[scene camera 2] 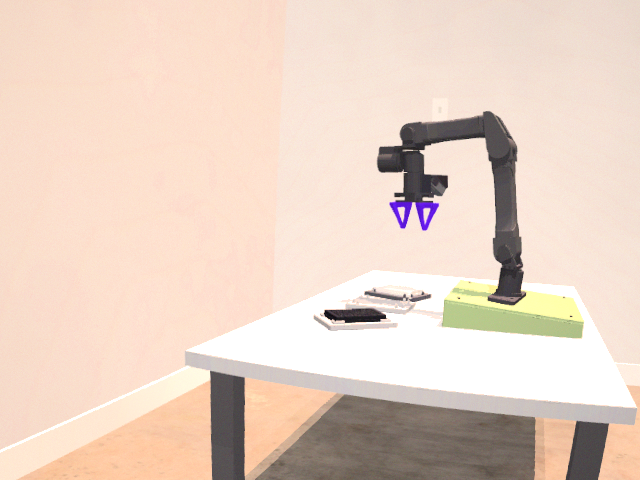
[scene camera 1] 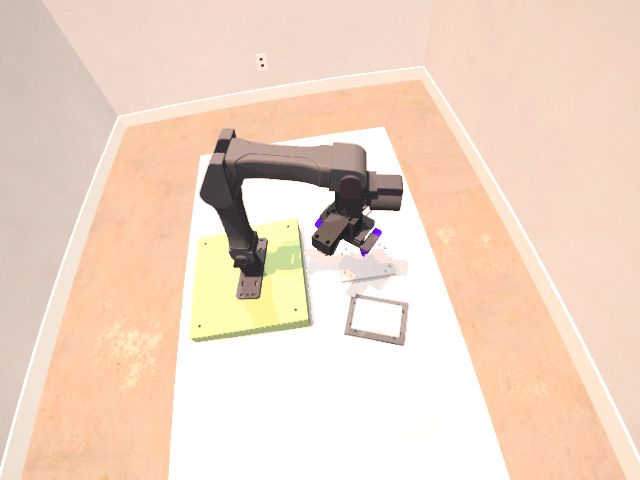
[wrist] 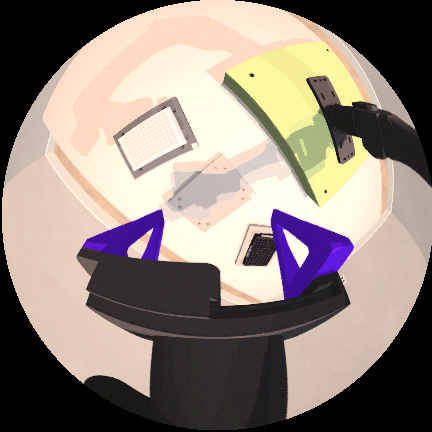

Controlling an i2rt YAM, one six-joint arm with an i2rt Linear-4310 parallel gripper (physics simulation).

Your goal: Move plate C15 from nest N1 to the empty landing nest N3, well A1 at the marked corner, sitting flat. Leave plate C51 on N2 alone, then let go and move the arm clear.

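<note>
My gripper is open and empty, its purple fingers pointing down high above the table. A white plate lies in a dark grey nest. A black plate lies in a pale nest; the right finger partly covers it in the wrist view, and the arm hides it in scene camera 1. An empty pale nest with small posts lies between them, in the arm's shadow. Plate and nest labels are unreadable.
A yellow-green base block carries the arm's foot and stands beside the row of nests. The white table carries the block and nests. Its long edge runs beyond the nests, on the side away from the block.
</note>
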